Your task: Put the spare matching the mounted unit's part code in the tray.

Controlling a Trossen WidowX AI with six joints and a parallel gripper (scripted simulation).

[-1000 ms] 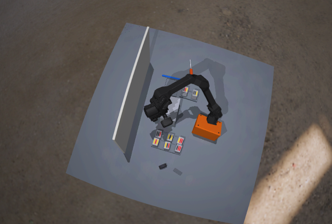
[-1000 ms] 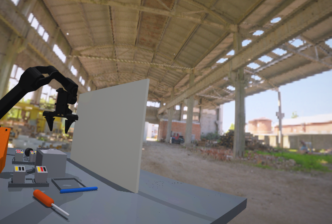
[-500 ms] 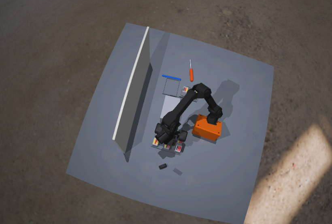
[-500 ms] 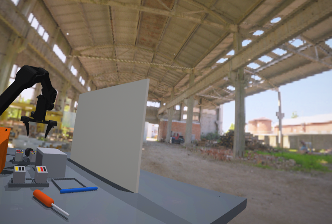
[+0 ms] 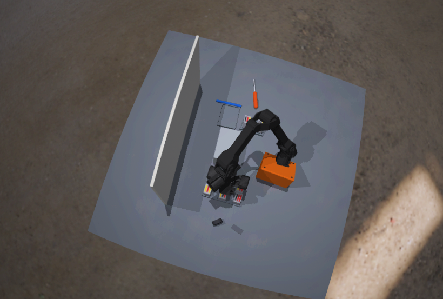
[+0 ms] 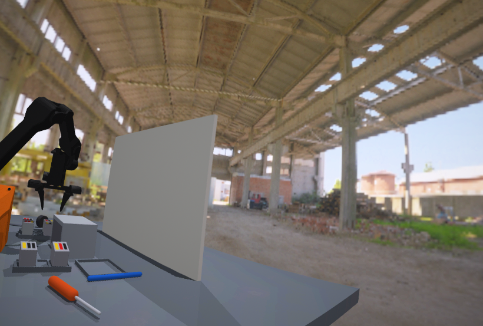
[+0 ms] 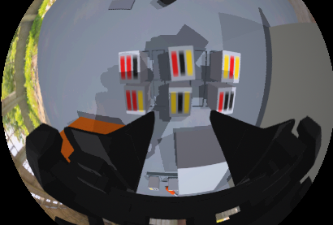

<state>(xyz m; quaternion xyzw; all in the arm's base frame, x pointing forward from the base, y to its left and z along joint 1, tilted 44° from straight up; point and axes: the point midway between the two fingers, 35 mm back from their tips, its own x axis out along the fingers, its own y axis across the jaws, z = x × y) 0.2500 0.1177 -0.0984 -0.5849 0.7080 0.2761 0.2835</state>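
The grey spare is 6 cm below my gripper tip. Also, from my gripper tip: white panel: 27 cm ahead, 19 cm to the right, 13 cm above; blue pen: 8 cm ahead, 44 cm to the right, 9 cm below; dark tray: 7 cm ahead, 37 cm to the right, 9 cm below.
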